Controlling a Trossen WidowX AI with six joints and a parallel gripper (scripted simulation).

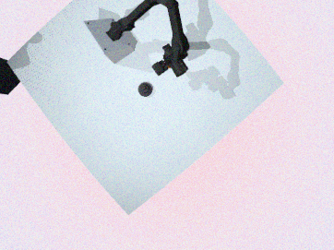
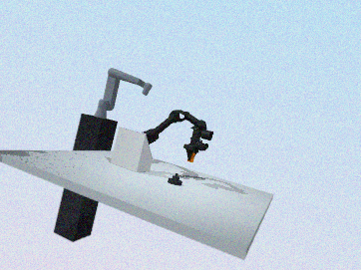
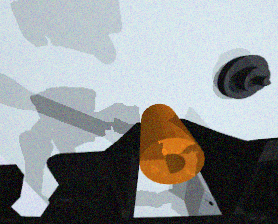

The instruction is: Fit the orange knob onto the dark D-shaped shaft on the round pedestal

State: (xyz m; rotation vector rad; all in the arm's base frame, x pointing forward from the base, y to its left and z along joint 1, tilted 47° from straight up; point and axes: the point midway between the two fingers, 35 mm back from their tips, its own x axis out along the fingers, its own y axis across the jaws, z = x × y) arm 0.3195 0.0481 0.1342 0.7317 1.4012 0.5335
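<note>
Now: the dark round pedestal 190 mm to the right of my gripper tip and 100 mm below it. The rest, counted from my gripper tip: orange knob (20 mm above).
</note>
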